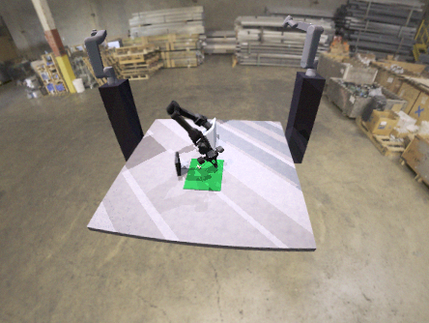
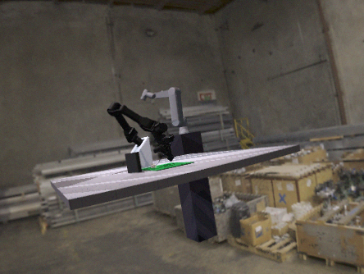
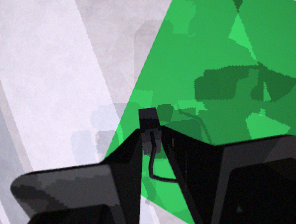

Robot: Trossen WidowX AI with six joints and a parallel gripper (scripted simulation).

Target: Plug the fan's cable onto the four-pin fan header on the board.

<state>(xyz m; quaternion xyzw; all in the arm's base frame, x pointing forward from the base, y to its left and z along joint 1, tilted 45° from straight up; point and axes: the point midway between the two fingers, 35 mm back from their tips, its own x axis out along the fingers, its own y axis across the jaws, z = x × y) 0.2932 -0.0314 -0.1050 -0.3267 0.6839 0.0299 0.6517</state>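
Now: gripper tip 7 cm to the left of the green board, 7 cm above it and 4 cm short of it. Also, from my gripper tip: dark grey plug (1 cm below); black fan (25 cm to the right, 1 cm ahead, 1 cm above); white fan header (12 cm to the right, 5 cm below, 2 cm behind).
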